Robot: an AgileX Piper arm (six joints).
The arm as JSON. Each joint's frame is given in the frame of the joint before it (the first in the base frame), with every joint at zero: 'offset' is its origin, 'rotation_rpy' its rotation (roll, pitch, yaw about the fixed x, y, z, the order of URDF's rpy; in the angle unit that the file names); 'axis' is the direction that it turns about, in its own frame. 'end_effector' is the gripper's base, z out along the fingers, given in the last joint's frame.
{
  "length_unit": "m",
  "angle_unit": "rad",
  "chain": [
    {
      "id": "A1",
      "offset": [
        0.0,
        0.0,
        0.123
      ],
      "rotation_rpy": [
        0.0,
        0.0,
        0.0
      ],
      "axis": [
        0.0,
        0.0,
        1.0
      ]
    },
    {
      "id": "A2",
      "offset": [
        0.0,
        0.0,
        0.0
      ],
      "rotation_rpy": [
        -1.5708,
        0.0,
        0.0
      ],
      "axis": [
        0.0,
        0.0,
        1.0
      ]
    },
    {
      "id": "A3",
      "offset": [
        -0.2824,
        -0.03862,
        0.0
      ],
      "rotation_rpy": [
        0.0,
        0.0,
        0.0
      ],
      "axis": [
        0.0,
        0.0,
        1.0
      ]
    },
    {
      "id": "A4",
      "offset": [
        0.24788,
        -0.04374,
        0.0
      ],
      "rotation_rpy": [
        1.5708,
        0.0,
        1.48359
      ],
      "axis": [
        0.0,
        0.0,
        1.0
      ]
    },
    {
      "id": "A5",
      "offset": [
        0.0,
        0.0,
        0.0
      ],
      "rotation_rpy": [
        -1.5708,
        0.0,
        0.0
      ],
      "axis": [
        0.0,
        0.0,
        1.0
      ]
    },
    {
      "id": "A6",
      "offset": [
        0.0,
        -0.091,
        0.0
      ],
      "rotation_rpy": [
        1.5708,
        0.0,
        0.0
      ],
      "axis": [
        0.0,
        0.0,
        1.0
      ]
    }
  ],
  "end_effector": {
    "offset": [
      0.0,
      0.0,
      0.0
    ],
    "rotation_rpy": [
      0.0,
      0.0,
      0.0
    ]
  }
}
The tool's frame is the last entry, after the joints.
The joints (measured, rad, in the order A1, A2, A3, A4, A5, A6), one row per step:
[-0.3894 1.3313 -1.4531 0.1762 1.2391 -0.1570]
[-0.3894 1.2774 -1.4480 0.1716 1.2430 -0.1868]
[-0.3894 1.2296 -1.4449 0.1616 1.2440 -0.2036]
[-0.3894 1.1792 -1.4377 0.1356 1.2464 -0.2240]
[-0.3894 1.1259 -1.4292 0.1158 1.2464 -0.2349]
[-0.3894 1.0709 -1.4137 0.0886 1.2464 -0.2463]
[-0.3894 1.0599 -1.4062 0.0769 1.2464 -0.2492]
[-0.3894 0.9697 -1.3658 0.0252 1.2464 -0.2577]
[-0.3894 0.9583 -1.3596 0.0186 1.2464 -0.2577]
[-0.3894 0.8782 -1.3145 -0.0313 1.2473 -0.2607]
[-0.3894 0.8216 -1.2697 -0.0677 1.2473 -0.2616]
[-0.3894 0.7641 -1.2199 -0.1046 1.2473 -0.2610]
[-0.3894 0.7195 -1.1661 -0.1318 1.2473 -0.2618]
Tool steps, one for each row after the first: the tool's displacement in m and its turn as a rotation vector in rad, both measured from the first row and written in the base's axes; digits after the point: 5 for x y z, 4 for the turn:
[-0.01466 0.00562 0.01176 -0.0378 -0.0383 0.0244]
[-0.02811 0.01022 0.02192 -0.0734 -0.0737 0.0354]
[-0.04311 0.01399 0.03052 -0.1244 -0.0995 0.0444]
[-0.05889 0.01864 0.03881 -0.1661 -0.1316 0.0456]
[-0.07532 0.02285 0.04455 -0.2123 -0.1556 0.0441]
[-0.07856 0.02310 0.04432 -0.2256 -0.1537 0.0425]
[-0.10492 0.02910 0.04754 -0.2948 -0.1770 0.0279]
[-0.10817 0.02982 0.04750 -0.3025 -0.1790 0.0251]
[-0.13080 0.03445 0.04584 -0.3599 -0.1892 0.0060]
[-0.14544 0.03707 0.04030 -0.3956 -0.1847 -0.0081]
[-0.15955 0.03943 0.03282 -0.4291 -0.1766 -0.0232]
[-0.16885 0.04073 0.02243 -0.4490 -0.1566 -0.0310]

